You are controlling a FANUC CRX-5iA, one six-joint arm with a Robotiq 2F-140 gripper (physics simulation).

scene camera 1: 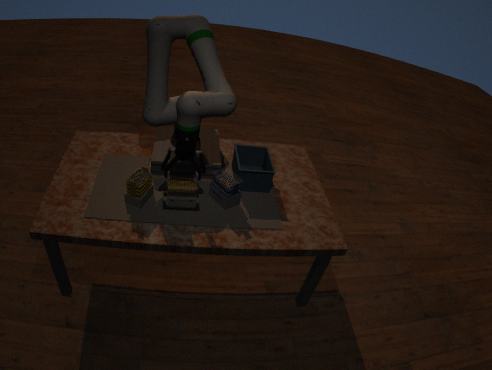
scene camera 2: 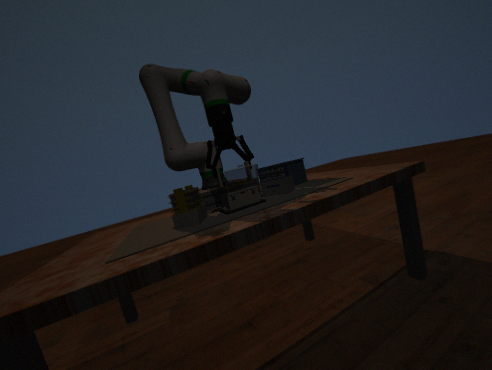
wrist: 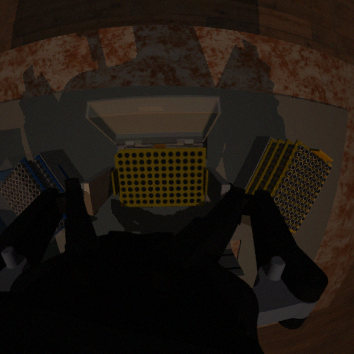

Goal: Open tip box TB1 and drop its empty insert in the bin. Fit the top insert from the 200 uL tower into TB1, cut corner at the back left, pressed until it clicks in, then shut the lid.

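My gripper (scene camera 1: 182,178) (scene camera 2: 233,170) (wrist: 159,178) is shut on the yellow empty insert (scene camera 1: 182,186) (wrist: 161,176), gripping its two short sides. It holds the insert level, a little above tip box TB1 (scene camera 1: 180,202) (scene camera 2: 238,197). TB1's clear lid (wrist: 152,117) (scene camera 2: 240,174) stands open at the hinge side. In the wrist view the insert hides most of the box body. The yellow 200 uL tower (scene camera 1: 138,183) (scene camera 2: 184,199) (wrist: 291,179) stands beside TB1 as a stack of several inserts.
A blue-and-white insert tower (scene camera 1: 225,186) (wrist: 21,182) stands on TB1's other side. The blue bin (scene camera 1: 258,179) (scene camera 2: 282,175) sits beyond it. All rest on a grey mat (scene camera 1: 114,199) on the mottled table (scene camera 1: 310,222). The arm's base is behind TB1.
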